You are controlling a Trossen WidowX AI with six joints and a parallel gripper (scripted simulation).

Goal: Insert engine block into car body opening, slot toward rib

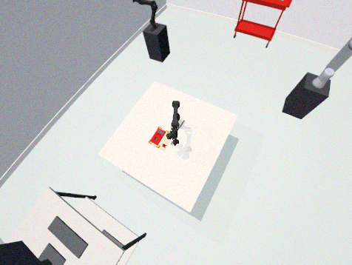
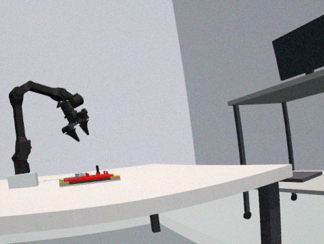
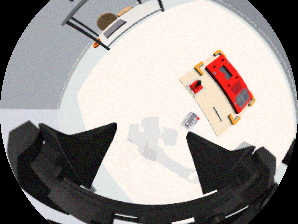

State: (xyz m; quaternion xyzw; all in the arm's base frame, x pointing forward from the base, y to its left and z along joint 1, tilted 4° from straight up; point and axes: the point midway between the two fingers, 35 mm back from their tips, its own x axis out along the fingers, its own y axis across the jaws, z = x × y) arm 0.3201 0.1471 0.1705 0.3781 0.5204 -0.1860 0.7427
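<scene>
The grey engine block lies 40 mm behind my gripper tip, 50 mm to the right of it and 190 mm below it.
</scene>
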